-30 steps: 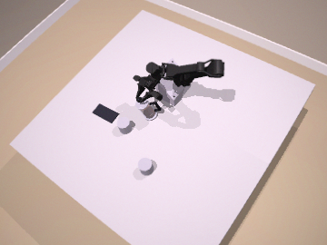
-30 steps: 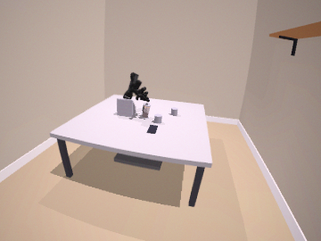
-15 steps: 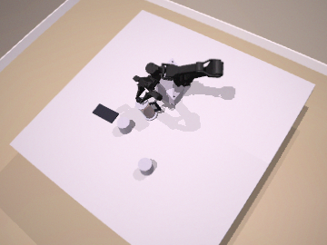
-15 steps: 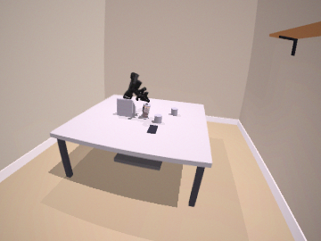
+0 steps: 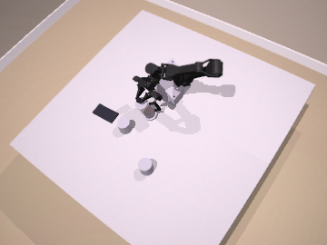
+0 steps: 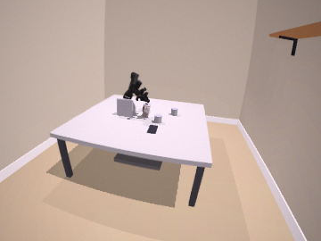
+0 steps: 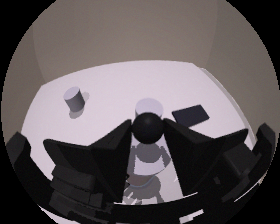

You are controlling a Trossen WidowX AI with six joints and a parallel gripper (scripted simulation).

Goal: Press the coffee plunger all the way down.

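Right now the coffee press is 40 mm behind my gripper tip, 20 mm to the left of it and 80 mm below it.
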